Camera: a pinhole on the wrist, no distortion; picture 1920 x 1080 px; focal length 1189.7 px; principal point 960.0 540.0 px. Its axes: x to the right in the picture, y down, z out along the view. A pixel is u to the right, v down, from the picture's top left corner.
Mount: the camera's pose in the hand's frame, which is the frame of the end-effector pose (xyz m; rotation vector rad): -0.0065 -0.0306 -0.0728 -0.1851 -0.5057 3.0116
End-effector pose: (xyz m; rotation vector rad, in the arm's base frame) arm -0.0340 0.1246 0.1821 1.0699 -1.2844 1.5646
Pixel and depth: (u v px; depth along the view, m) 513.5 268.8 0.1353
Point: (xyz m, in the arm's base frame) 0.0127 0.0648 0.2307
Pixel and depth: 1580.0 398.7 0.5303
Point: 0.2206 -0.2986 -0.0671
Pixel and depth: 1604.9 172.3 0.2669
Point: 0.0622 -0.0737 0.0395
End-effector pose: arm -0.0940 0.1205 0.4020 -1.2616 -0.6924 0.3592
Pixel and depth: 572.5 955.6 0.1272
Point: -0.1207 0.1229 0.5228
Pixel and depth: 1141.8 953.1 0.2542
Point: -0.2664 0.1137 0.5791
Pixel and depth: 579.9 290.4 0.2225
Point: -0.1778 0.2425 0.4964
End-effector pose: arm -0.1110 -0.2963 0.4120 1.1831 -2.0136 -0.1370
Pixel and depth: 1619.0 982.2 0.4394
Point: 0.0067 -0.2910 -0.0814
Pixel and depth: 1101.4 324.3 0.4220
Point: -0.2508 -0.3575 0.0748
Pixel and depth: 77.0 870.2 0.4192
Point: -0.1714 -0.7414 0.1934
